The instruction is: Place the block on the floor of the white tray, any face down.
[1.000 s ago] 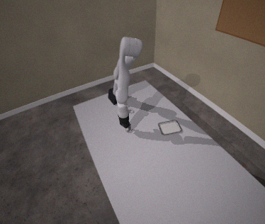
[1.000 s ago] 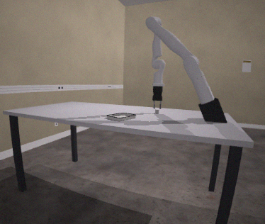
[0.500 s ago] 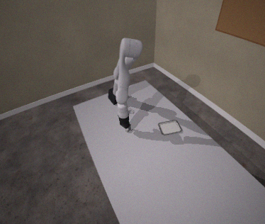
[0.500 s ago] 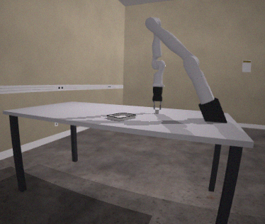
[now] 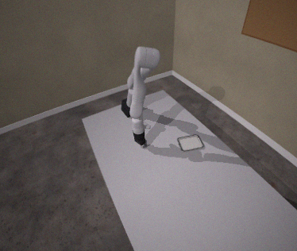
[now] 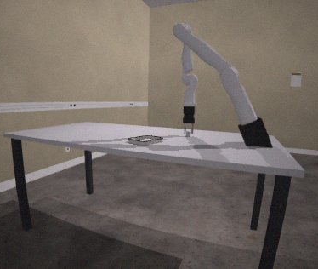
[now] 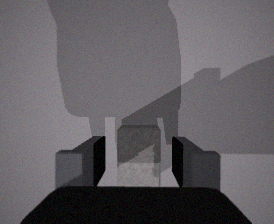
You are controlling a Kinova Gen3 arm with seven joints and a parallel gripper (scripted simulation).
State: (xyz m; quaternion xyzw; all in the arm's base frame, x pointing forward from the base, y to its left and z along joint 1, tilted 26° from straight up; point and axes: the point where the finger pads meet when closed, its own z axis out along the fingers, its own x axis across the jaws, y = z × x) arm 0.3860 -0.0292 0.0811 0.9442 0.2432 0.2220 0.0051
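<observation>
The grey block is 20 mm below my hand. The rest, counted from my hand: white tray (340 mm to the left, 100 mm ahead, 20 mm below).
</observation>
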